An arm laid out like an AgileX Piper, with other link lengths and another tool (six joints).
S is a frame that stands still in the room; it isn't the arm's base.
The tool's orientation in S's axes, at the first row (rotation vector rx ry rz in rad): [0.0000 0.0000 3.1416]
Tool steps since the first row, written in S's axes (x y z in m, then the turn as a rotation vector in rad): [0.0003 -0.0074 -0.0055 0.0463 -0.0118 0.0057]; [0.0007 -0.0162 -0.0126 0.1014 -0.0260 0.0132]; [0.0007 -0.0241 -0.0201 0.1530 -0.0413 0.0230]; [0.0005 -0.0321 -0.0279 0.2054 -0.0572 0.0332]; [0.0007 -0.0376 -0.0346 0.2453 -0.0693 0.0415]
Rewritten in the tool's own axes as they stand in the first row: [-0.0003 0.0074 -0.0055 -0.0463 0.0118 0.0057]; [-0.0007 0.0162 -0.0126 -0.1014 0.0260 0.0132]; [-0.0007 0.0241 -0.0201 -0.1530 0.0413 0.0230]; [-0.0005 0.0321 -0.0279 -0.2054 0.0572 0.0332]; [-0.0007 0.0376 -0.0346 -0.2453 0.0693 0.0415]
